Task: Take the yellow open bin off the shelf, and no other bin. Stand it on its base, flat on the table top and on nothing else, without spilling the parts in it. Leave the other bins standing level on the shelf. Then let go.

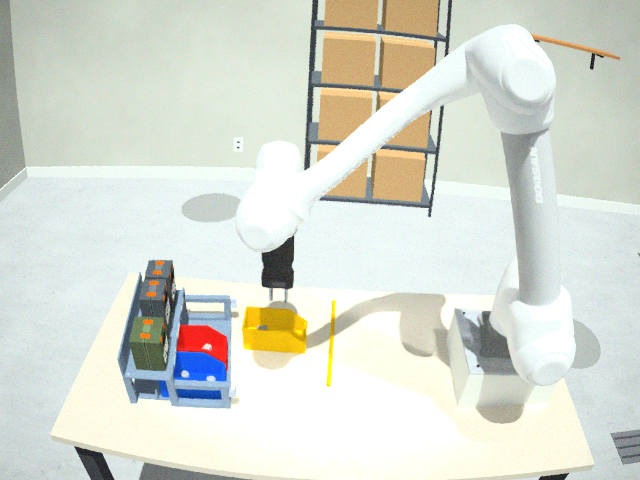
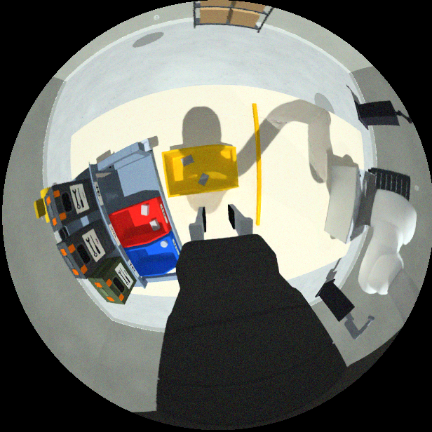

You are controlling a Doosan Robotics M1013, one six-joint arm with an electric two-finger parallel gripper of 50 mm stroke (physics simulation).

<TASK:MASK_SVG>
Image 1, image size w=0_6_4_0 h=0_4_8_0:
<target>my gripper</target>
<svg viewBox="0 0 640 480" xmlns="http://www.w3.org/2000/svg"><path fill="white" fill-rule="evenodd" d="M294 245L286 250L261 252L261 260L263 262L261 286L269 288L269 302L273 300L273 288L285 289L284 302L288 303L288 289L292 289L294 284L294 270L292 268Z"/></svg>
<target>yellow open bin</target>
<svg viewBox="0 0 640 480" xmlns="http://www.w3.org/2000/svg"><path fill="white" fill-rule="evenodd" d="M246 306L242 326L244 349L306 353L307 321L290 309ZM256 326L267 325L268 330L257 329Z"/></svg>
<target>red bin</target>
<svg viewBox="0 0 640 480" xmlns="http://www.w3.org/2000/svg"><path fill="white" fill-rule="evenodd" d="M180 325L176 352L207 353L223 362L227 371L228 344L226 336L209 326ZM202 347L207 343L212 345L212 350L210 352L207 349L202 349Z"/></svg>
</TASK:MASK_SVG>
